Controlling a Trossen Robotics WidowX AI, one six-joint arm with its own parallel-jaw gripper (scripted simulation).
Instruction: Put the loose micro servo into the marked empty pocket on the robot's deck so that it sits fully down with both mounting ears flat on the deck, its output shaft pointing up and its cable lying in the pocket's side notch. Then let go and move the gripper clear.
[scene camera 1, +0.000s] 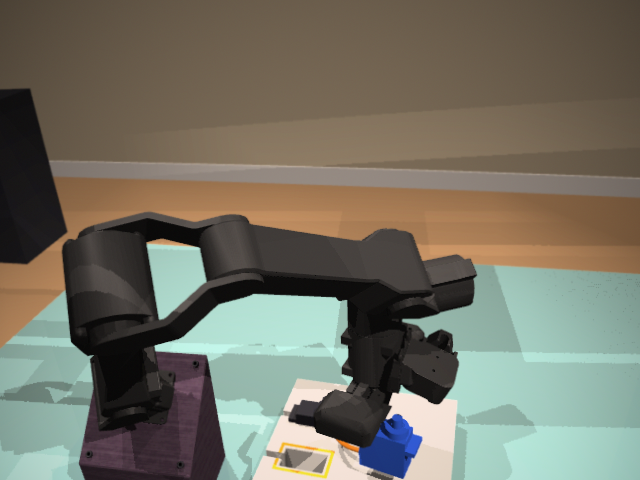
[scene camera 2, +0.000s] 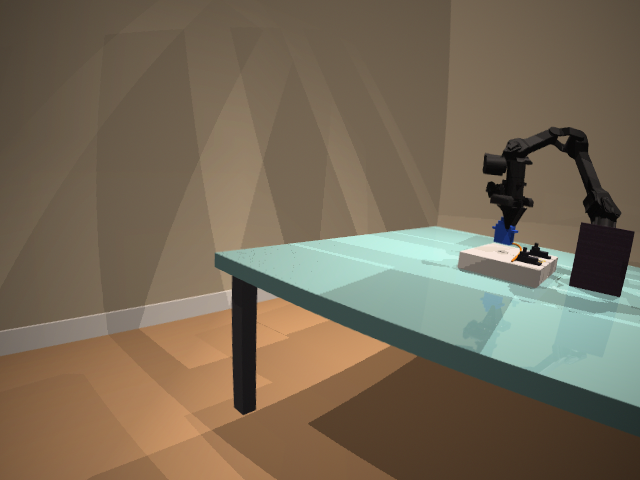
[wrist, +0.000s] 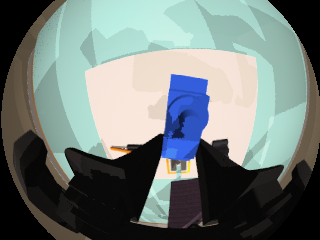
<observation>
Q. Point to a blue micro servo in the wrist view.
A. At 187, 113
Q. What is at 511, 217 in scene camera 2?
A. My gripper.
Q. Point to a deck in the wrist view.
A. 129, 97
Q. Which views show my gripper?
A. Scene camera 1, scene camera 2 and the wrist view: all of them.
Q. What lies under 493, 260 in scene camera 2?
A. A deck.
</observation>
